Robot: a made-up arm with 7 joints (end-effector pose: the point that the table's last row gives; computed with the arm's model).
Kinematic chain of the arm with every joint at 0, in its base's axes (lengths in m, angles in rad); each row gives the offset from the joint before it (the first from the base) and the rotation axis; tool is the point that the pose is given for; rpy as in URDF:
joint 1: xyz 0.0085 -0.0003 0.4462 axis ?
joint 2: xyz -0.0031 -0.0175 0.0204 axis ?
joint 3: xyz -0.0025 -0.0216 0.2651 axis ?
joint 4: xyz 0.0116 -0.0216 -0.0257 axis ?
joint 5: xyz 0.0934 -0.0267 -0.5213 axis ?
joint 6: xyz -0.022 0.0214 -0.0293 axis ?
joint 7: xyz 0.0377 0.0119 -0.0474 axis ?
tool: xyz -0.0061 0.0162 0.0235 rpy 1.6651 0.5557 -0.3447
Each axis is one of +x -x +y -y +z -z.
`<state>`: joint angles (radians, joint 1 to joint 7).
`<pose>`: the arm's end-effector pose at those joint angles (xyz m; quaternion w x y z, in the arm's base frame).
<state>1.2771 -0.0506 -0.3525 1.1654 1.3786 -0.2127 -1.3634</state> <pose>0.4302 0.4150 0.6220 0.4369 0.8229 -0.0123 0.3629</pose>
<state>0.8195 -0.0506 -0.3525 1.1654 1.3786 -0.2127 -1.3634</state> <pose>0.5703 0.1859 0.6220 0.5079 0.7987 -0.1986 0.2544</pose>
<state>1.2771 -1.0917 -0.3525 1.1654 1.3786 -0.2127 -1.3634</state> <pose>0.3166 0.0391 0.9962 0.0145 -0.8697 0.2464 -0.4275</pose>
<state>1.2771 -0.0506 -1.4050 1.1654 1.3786 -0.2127 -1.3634</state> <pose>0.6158 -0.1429 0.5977 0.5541 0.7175 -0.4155 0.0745</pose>
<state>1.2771 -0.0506 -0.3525 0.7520 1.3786 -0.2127 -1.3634</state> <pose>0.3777 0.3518 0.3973 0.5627 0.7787 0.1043 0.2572</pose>
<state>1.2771 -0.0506 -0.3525 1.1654 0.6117 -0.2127 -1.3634</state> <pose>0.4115 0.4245 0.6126 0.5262 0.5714 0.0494 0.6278</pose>
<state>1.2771 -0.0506 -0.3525 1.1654 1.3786 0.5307 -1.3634</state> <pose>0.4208 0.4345 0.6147 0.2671 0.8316 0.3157 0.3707</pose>
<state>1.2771 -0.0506 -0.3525 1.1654 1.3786 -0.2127 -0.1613</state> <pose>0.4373 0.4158 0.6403 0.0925 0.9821 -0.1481 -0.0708</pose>
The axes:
joint 1: +z
joint 2: +y
joint 3: +z
joint 4: -y
joint 5: -z
joint 6: +y
joint 7: -z

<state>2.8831 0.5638 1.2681 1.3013 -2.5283 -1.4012 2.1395</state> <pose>-0.3614 -0.3474 0.4971 0.1676 0.7676 -0.6076 -0.1162</pose>
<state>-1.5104 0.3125 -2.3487 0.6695 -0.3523 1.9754 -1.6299</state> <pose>-0.2977 0.3294 0.3897 0.3372 -0.6597 0.6204 0.2575</pose>
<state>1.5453 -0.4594 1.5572 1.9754 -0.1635 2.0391 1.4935</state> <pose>-0.5006 -0.1859 0.9158 0.5006 0.6506 0.4381 0.3663</pose>
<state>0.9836 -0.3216 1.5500 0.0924 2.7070 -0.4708 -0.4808</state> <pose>0.0073 0.2220 0.2029 0.5704 0.8212 -0.0120 -0.0075</pose>
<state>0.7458 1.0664 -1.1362 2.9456 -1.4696 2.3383 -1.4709</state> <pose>0.5822 0.3452 0.9066 0.8368 -0.0890 0.0450 -0.5384</pose>
